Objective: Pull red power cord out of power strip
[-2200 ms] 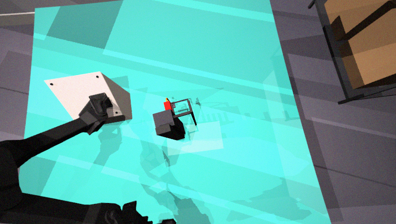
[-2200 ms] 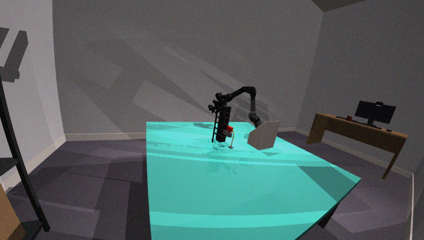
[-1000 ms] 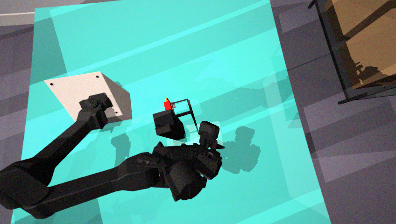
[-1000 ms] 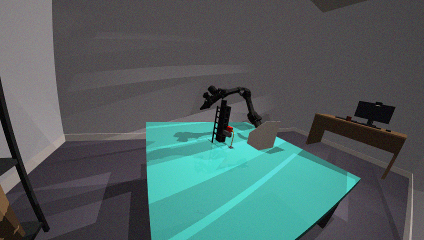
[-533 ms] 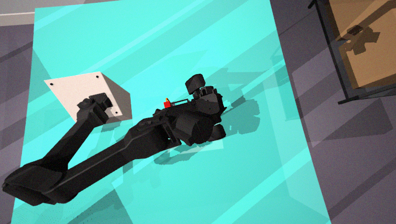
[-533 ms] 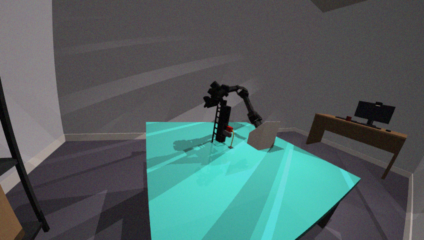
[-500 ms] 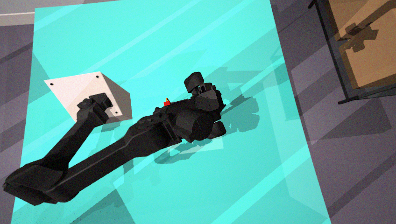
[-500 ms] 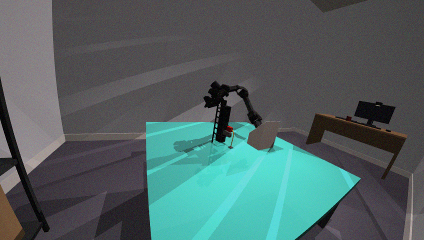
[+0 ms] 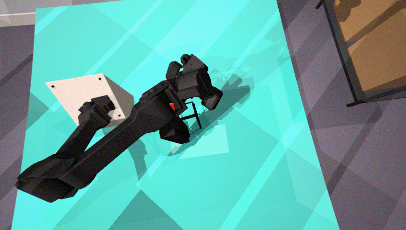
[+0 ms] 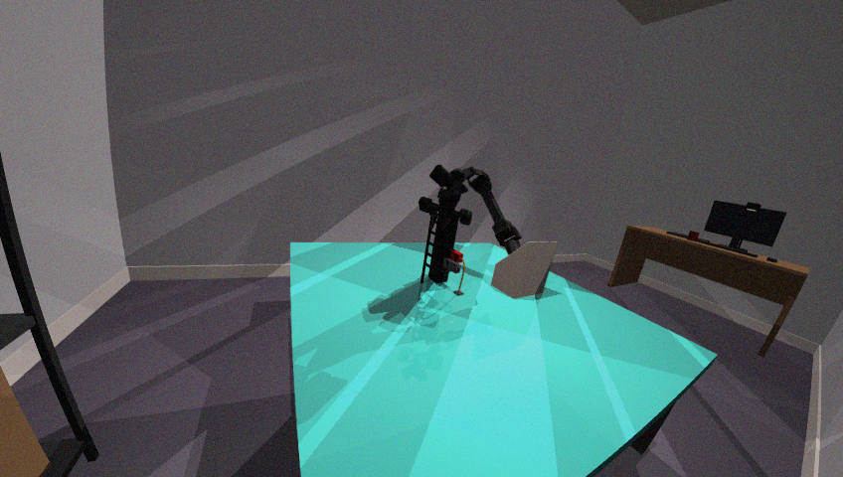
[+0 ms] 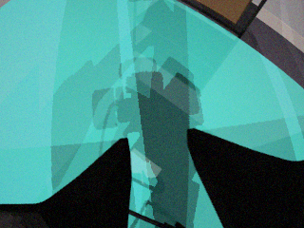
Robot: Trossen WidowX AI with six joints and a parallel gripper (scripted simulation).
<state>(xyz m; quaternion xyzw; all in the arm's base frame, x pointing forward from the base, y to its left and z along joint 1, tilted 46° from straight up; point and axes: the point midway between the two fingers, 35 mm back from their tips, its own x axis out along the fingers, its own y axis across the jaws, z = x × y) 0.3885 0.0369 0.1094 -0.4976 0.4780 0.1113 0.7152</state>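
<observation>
Right now my gripper tip is 14 cm past the red plug, 11 cm above it and 6 cm to the left of it.
</observation>
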